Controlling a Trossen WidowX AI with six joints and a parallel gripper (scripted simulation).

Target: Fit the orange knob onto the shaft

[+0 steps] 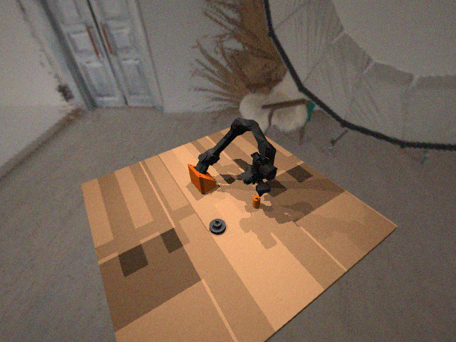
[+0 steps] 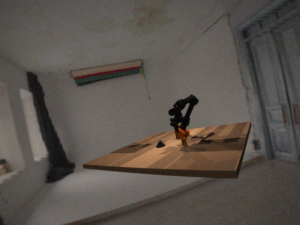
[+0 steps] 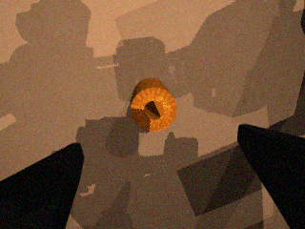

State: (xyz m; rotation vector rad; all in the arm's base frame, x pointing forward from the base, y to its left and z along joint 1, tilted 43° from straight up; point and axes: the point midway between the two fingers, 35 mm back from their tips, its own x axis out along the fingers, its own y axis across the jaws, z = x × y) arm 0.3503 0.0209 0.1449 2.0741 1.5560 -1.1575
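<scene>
Now: the orange knob 9 cm below my gripper tip. The rest, counted from my gripper tip: pedestal (3 cm behind, 25 cm to the right, 9 cm below).
</scene>
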